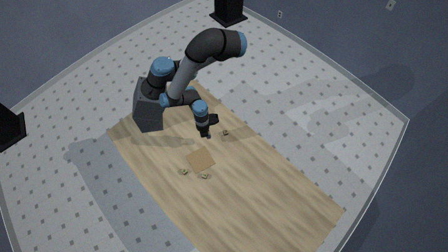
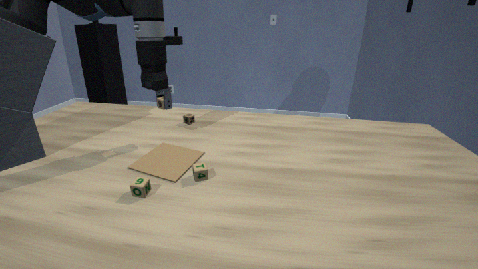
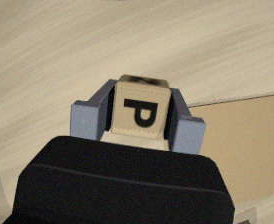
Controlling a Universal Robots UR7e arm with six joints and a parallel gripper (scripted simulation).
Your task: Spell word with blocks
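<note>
The tan mat is 120 mm to the right of my hand, 110 mm below it and 70 mm ahead of it. From my hand the other things lie so: U block (130 mm to the left, 100 mm below, 10 mm ahead); then P block (right at my hand); then T block (180 mm ahead, 160 mm to the right, 100 mm below).
</note>
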